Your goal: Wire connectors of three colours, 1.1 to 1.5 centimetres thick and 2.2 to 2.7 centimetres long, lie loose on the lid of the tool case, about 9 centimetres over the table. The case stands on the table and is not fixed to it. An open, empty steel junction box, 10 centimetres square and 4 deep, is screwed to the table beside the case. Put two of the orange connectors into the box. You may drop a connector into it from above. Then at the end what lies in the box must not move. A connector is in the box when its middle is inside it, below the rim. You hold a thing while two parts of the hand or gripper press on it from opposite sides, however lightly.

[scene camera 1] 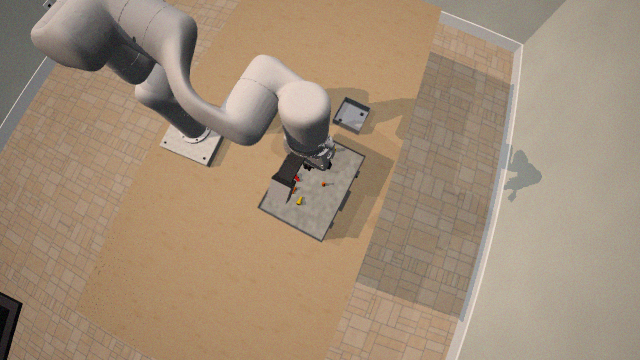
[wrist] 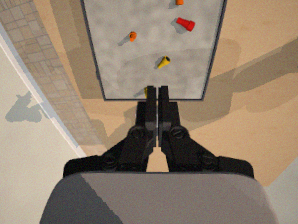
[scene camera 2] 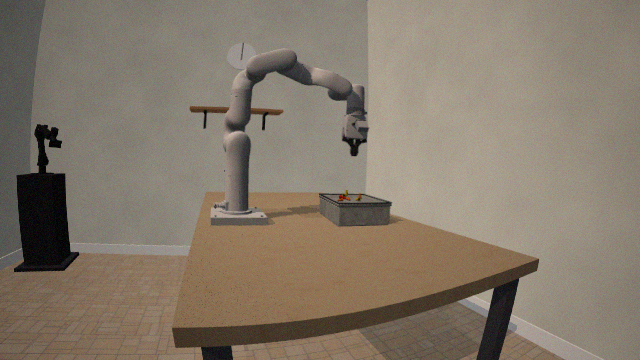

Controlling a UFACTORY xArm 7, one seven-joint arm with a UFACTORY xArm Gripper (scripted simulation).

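My gripper is here in the scene, and I see it in the wrist view and in scene camera 2 as well. I also see a tool case.
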